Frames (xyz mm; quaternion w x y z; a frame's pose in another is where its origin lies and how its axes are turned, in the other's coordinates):
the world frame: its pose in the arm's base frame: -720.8 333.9 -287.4 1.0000 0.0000 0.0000 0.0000
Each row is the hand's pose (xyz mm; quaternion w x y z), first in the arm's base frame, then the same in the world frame.
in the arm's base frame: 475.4 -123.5 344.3 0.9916 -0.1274 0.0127 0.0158
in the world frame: 1196.2 -457.4 631.7 0.9916 -0.1274 0.0127 0.0158
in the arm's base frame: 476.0 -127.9 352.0 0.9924 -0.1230 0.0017 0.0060
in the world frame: 1196.8 -461.8 639.4 0.9924 -0.1230 0.0017 0.0060
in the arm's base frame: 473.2 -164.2 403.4 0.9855 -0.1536 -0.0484 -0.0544
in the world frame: 1194.0 -498.1 690.8 0.9854 -0.1536 -0.0484 -0.0544
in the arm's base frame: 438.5 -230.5 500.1 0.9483 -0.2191 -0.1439 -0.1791
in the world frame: 1159.3 -564.4 787.5 0.9483 -0.2191 -0.1439 -0.1791
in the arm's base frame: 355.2 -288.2 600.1 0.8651 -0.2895 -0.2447 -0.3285
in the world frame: 1076.0 -622.1 887.5 0.8651 -0.2895 -0.2447 -0.3285
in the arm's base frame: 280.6 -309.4 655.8 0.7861 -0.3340 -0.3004 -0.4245
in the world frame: 1001.4 -643.3 943.2 0.7861 -0.3340 -0.3004 -0.4245
